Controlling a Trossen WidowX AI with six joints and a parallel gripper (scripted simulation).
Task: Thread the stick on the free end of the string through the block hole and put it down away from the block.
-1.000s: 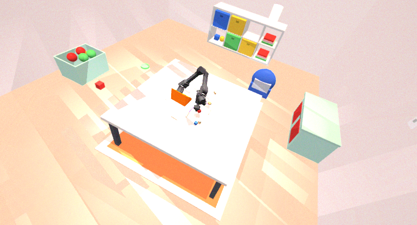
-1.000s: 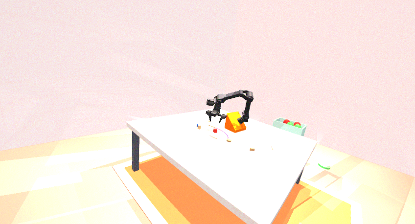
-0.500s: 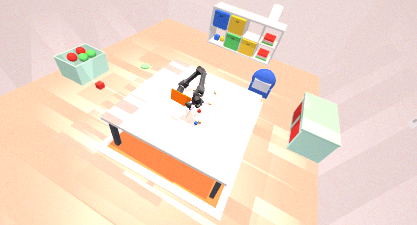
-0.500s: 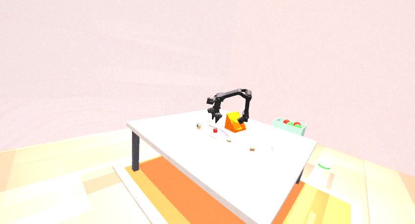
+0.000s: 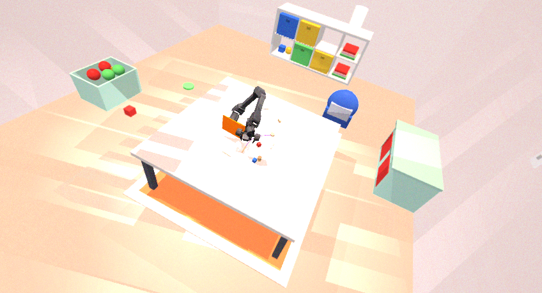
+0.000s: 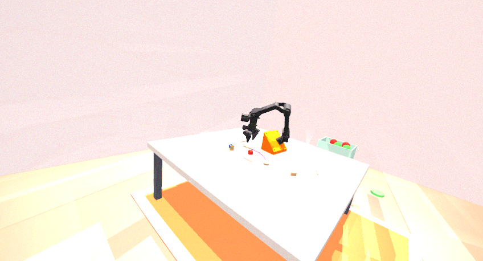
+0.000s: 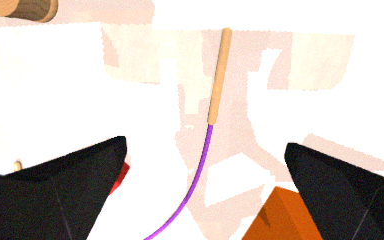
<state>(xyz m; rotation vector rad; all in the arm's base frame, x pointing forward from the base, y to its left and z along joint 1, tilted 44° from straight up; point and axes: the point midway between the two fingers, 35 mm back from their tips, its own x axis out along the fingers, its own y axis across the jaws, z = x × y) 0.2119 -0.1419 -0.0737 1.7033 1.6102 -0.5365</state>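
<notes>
My gripper tip is now 8 cm to the right of the red cube, 8 cm short of it and 5 cm above it. Also, from my gripper tip: short wooden cylinder: 15 cm ahead, 6 cm to the right, 5 cm below; wooden stick: 18 cm ahead, 12 cm to the left, 6 cm below; blue cube: 12 cm ahead, 9 cm to the right, 5 cm below.
</notes>
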